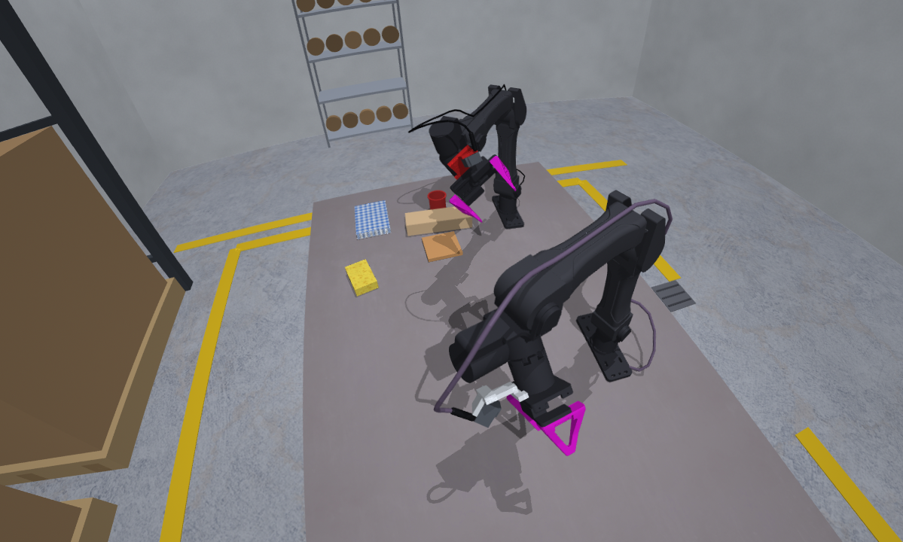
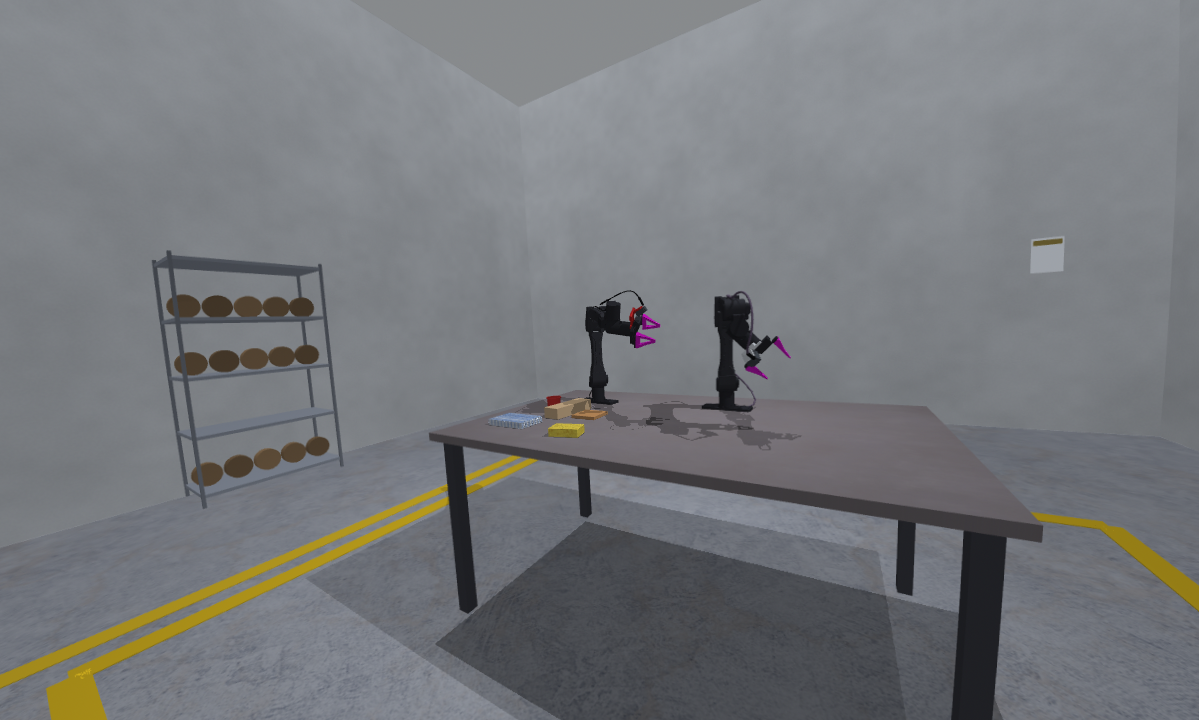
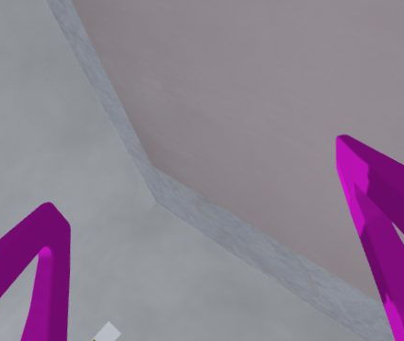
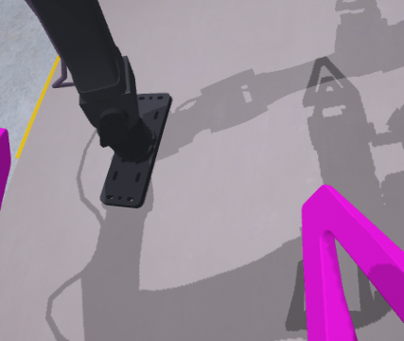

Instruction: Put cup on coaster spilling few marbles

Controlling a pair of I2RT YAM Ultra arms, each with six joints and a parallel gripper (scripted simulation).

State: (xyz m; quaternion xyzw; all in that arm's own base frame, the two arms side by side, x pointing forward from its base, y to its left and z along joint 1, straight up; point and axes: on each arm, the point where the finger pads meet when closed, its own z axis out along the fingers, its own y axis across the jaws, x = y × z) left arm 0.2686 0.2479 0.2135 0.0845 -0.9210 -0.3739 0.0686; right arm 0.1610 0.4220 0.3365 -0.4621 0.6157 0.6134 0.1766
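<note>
The red cup is 1 cm ahead of my right hand, 50 cm to the right of it and 31 cm below it. Round my right hand: tan wooden block (4 cm ahead, 40 cm to the right, 31 cm below); then orange square coaster (6 cm ahead, 28 cm to the right, 33 cm below).
</note>
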